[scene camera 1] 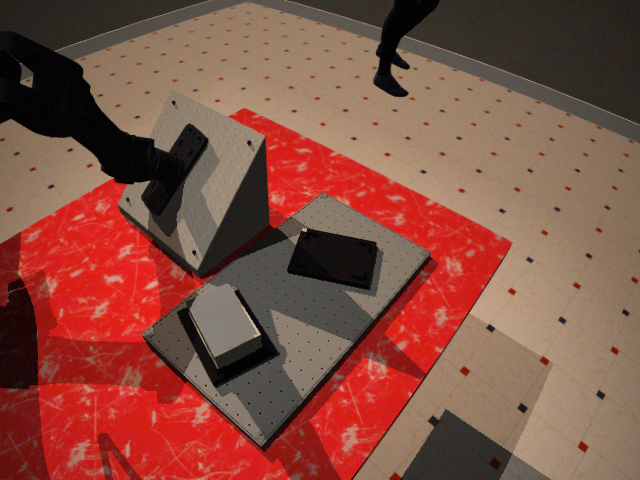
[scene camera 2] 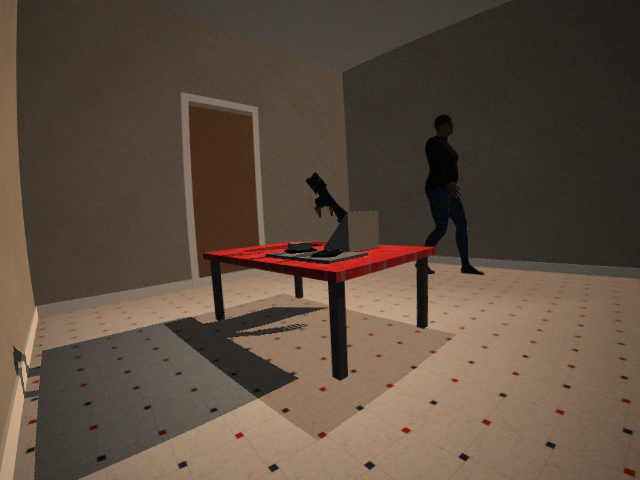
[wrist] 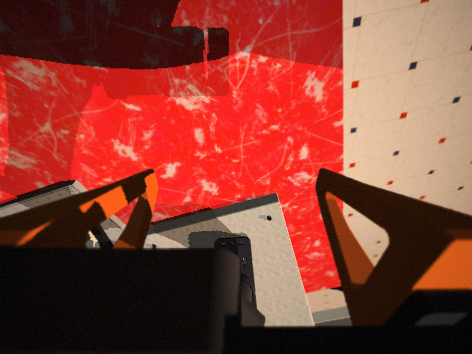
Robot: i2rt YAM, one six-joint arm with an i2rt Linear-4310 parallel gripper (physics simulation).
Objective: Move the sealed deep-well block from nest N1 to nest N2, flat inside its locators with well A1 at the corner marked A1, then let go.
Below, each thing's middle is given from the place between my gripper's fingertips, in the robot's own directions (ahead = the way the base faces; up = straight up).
The block (scene camera 1: pixel 228 333) is 39 cm ahead of my hand, 23 cm to the left of it and 16 cm below it. Also, from my hand: grey perforated plate (scene camera 1: pixel 310 321): 41 cm ahead, 40 cm to the left, 20 cm below.
